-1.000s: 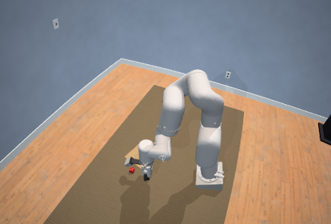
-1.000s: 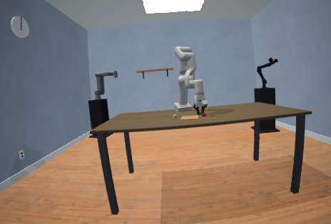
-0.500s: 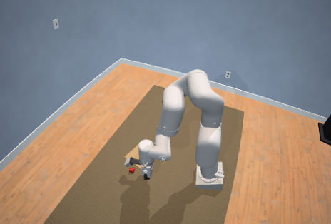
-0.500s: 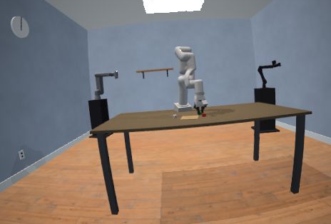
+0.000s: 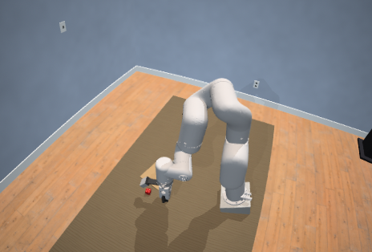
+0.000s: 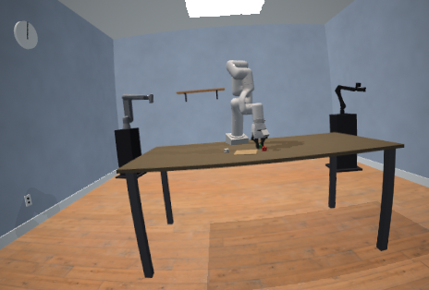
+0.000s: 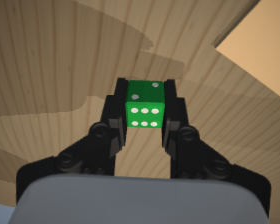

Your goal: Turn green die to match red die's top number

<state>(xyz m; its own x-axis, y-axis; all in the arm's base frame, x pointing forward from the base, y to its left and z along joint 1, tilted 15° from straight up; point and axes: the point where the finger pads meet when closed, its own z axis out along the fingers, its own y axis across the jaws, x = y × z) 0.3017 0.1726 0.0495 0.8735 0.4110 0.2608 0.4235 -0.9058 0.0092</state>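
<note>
My gripper is now 120 mm short of the tan mat, 90 mm to the left of it and 20 mm above it. Also, from my hand: white die 90 mm ahead, 220 mm to the right, 10 mm below; green die 10 mm below; red die 90 mm ahead, 20 mm to the left, 10 mm below.
</note>
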